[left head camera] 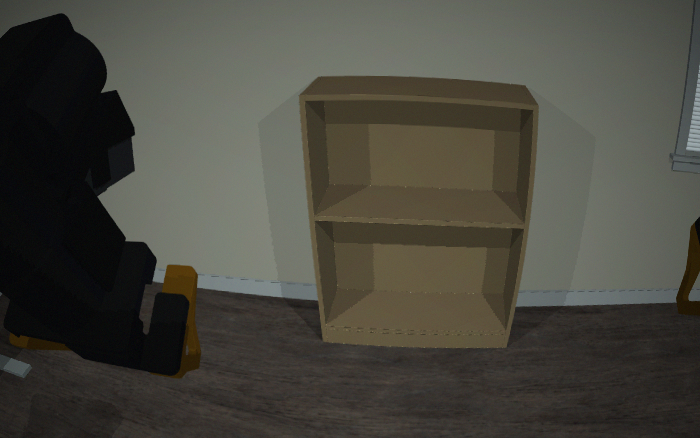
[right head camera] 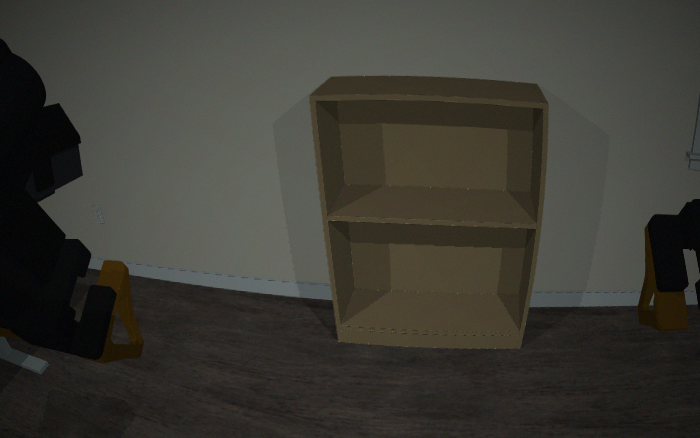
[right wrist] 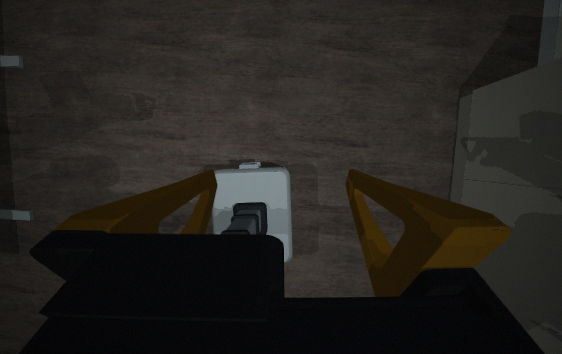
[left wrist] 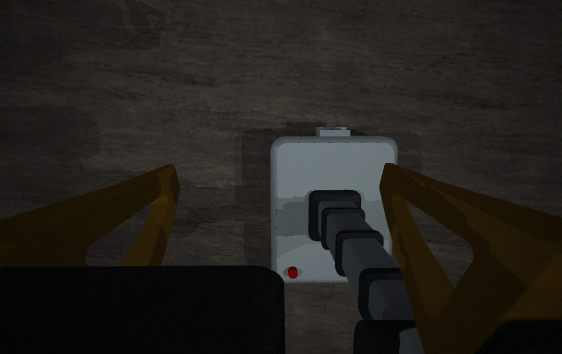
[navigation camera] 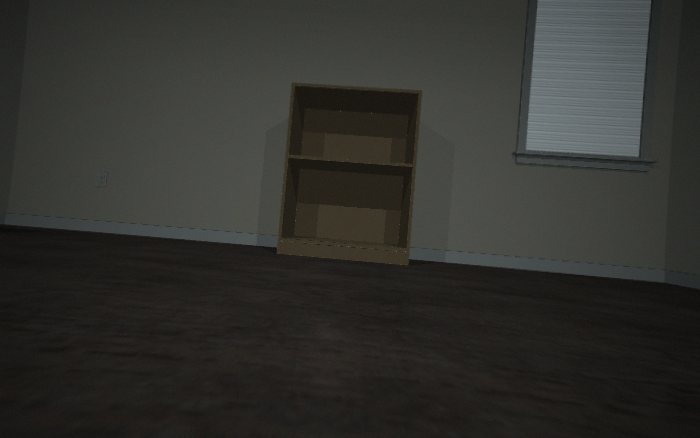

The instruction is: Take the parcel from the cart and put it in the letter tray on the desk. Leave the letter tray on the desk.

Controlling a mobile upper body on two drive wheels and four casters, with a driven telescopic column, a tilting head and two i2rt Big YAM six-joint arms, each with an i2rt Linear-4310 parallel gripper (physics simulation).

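Places are measured from the left arm's base along level axes (x left, y ahead, z down), in metres.
Pixels of known places: left gripper, fingertip midpoint: (left head camera: 140, 351) (right head camera: 94, 340) (left wrist: 279, 175); right gripper, fingertip midpoint: (right head camera: 692, 312) (right wrist: 281, 177).
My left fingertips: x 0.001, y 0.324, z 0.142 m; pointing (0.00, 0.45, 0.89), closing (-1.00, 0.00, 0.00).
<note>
Behind a point stands the place of what it marks.
The parcel, the cart, the letter tray and the desk do not show in any view that I can make out. My left gripper (left wrist: 279, 175) {x 0.001, y 0.325, z 0.142 m} is open and empty, its orange fingers wide apart above the floor and partly over the robot's own white base. It also shows at the left of both head views. My right gripper (right wrist: 281, 177) {x -0.452, y 0.352, z 0.127 m} is open and empty, with its fingers wide apart above the floor. It shows in part at the right edge of both head views.
An empty two-shelf wooden bookcase (left head camera: 412, 224) {x -0.215, y 1.692, z 0.816 m} (right head camera: 426, 224) {x -0.220, y 1.692, z 0.816 m} (navigation camera: 351, 163) {x -0.261, y 1.710, z 0.818 m} stands against the wall. A window (navigation camera: 585, 77) {x -1.876, y 1.860, z 0.010 m} is to its right. The robot's base (left wrist: 310, 165) {x -0.125, y 0.207, z 1.150 m} (right wrist: 270, 185) {x -0.361, y 0.212, z 1.150 m} is below the grippers. A pale cabinet (right wrist: 510, 120) {x -1.720, y 0.546, z 1.022 m} stands at the right of the right wrist view.
</note>
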